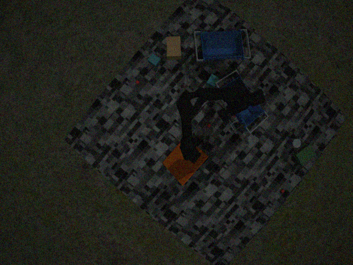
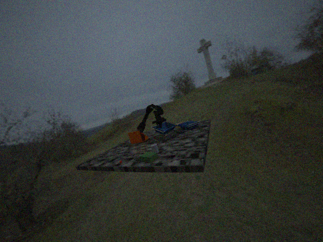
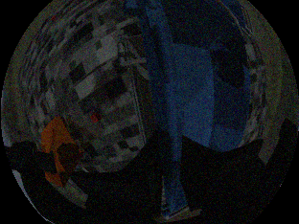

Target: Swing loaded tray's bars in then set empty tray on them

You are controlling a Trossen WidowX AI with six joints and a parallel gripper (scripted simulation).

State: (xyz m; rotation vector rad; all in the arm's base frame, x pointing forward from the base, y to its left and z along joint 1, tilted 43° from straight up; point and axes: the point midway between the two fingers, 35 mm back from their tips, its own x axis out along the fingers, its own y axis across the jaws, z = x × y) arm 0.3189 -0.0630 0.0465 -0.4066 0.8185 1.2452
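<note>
Right now my gripper tip is 70 mm short of the blue tray, 20 mm to the left of it and 10 mm below it. From my gripper tip the other things lie so: tan block 470 mm to the left, 120 mm ahead, 90 mm below; then white disc 450 mm to the right, 90 mm below, 90 mm ahead; then green block 560 mm to the right, 100 mm below, 80 mm ahead.
</note>
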